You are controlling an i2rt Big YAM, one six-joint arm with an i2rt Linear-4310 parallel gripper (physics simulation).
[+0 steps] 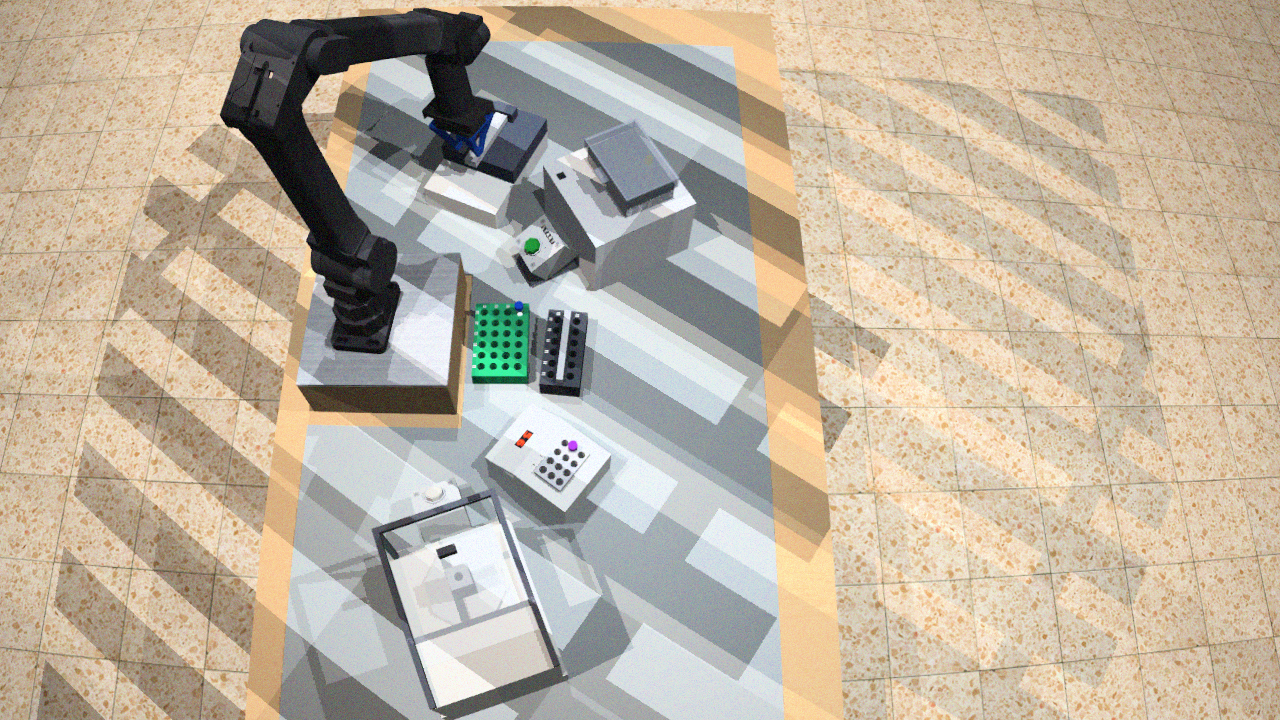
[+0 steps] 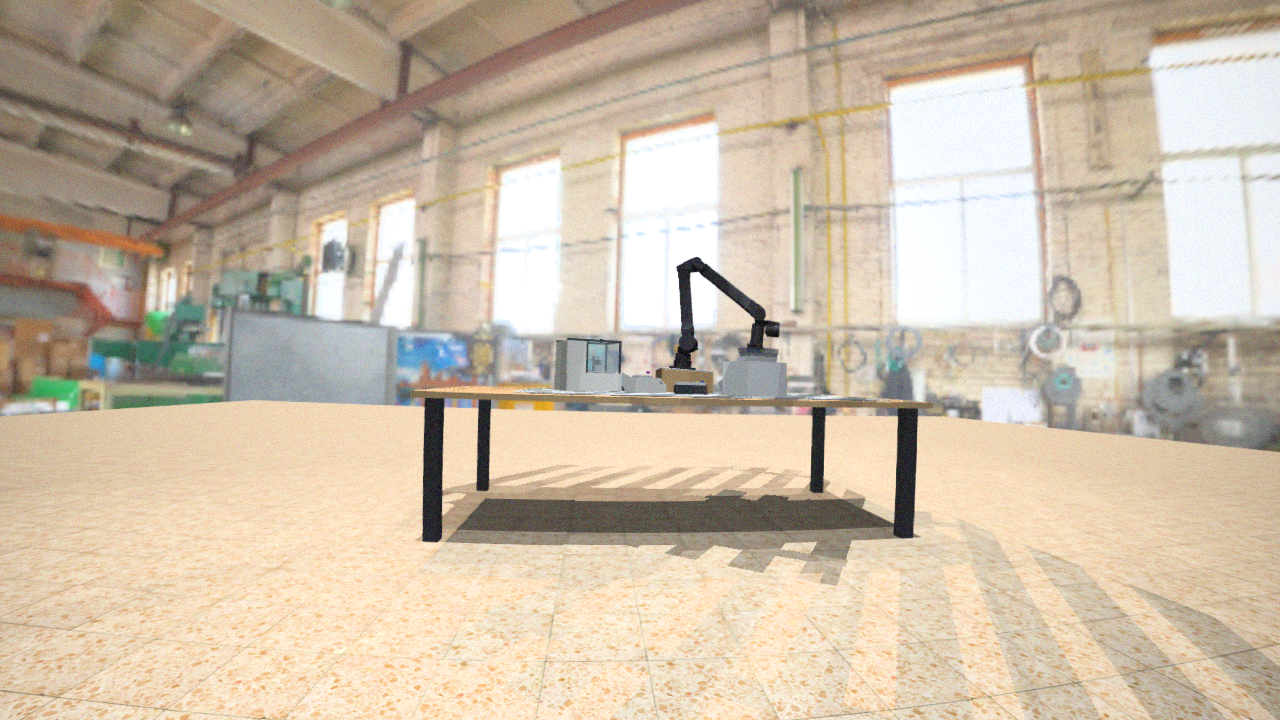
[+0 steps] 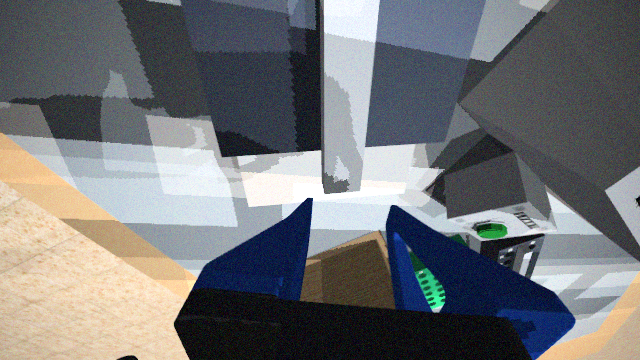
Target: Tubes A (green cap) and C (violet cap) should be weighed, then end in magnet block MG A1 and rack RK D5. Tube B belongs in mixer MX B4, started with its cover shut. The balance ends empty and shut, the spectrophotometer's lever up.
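Pixels of known places: gripper, fingertip midpoint: (image 1: 469,151) (image 3: 350,211); arm's base, origin of the base link: (image 1: 367,318) (image 2: 682,370).
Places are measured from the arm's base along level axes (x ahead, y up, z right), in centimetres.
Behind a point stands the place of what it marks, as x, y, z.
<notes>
My gripper (image 1: 469,150) {10.7, 2.0, -31.7} (image 3: 350,211) {10.7, 2.0, -31.7} is part open and empty, low over the navy and white spectrophotometer (image 1: 517,154) {18.0, -2.0, -34.9} (image 3: 415,95) {16.2, -1.9, -34.8}. A pale upright bar (image 3: 342,115) {11.9, -0.1, -36.0} on it ends just beyond the fingertips; the lever's position is unclear. Tube C's violet cap (image 1: 572,445) {33.6, -1.2, 16.3} stands in the white block with an orange display. A blue-capped tube (image 1: 518,306) {22.4, -4.5, -6.9}, likely B, stands in a corner of the green rack (image 1: 477,374) {17.4, -6.9, 4.3} (image 3: 436,295) {18.5, -6.9, 0.4}. Tube A's green cap cannot be made out. The mixer (image 1: 617,240) {36.8, 2.8, -16.2} has its grey cover (image 1: 631,165) {37.8, 9.0, -26.2} over its top. The glass-walled balance (image 1: 488,677) {27.3, 10.5, 51.4} shows no tube; its door state is unclear.
The dark magnet block (image 1: 562,388) {30.7, -7.2, 5.0} stands right of the green rack. A small white box with a large green button (image 1: 531,245) {23.0, -3.0, -17.4} (image 3: 491,230) {22.7, -2.9, -18.4} stands beside the mixer. The arm's wooden base (image 1: 420,358) {9.8, 0.7, 6.1} (image 3: 350,272) {7.8, -6.8, -12.7} stands left of the rack. A round white knob (image 1: 434,493) {14.7, -2.8, 25.3} sits behind the balance.
</notes>
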